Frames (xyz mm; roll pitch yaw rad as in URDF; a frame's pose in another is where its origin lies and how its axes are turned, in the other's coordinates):
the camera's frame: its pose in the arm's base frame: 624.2 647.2 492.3 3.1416 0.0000 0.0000
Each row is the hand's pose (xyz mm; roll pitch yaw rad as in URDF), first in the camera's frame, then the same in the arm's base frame.
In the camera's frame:
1: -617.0 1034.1 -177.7 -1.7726 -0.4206 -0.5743
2: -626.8 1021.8 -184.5 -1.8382 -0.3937 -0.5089
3: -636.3 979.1 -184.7 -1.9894 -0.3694 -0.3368
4: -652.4 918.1 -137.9 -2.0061 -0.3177 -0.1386
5: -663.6 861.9 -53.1 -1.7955 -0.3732 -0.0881
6: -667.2 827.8 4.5 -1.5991 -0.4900 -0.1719
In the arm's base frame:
1: 7.2 -386.9 670.0 1.3690 0.4206 0.5743
2: -2.6 -374.6 676.8 1.3034 0.3937 0.5089
3: -12.1 -331.9 677.0 1.1522 0.3694 0.3368
4: -28.2 -270.9 630.2 1.1355 0.3177 0.1386
5: -39.4 -214.7 545.4 1.3461 0.3732 0.0881
6: -43.0 -180.6 487.8 1.5425 0.4900 0.1719

